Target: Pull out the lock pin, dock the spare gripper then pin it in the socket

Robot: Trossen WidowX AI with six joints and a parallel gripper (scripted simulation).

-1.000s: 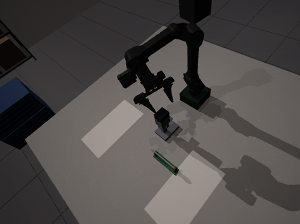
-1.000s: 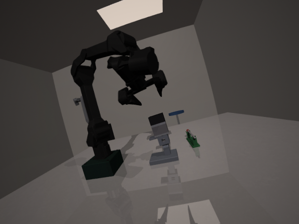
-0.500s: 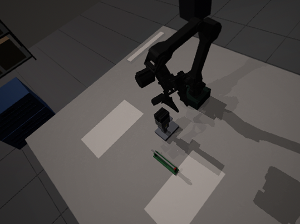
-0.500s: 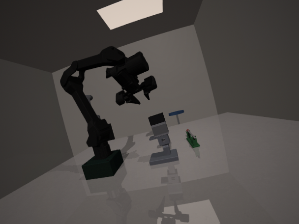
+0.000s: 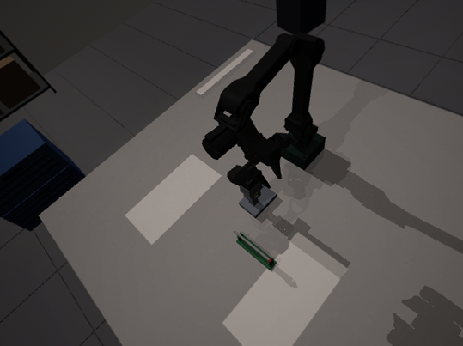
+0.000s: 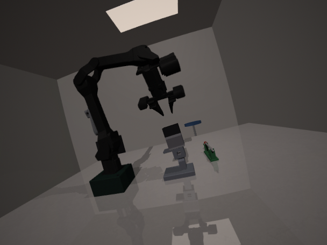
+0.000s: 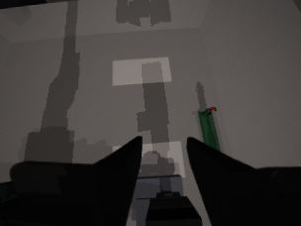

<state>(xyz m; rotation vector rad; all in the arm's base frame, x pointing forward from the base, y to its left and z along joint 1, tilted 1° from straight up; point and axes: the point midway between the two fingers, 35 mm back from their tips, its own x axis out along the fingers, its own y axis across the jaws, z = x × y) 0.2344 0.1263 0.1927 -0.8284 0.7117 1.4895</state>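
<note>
Now: gripper tip 200 mm above the green stand, 130 mm short of it and 40 mm to the right of it. The rest, counted from my gripper tip: spare gripper: 100 mm below, 90 mm to the right, 30 mm ahead; grey mount: 170 mm below, 90 mm to the right, 20 mm ahead.
</note>
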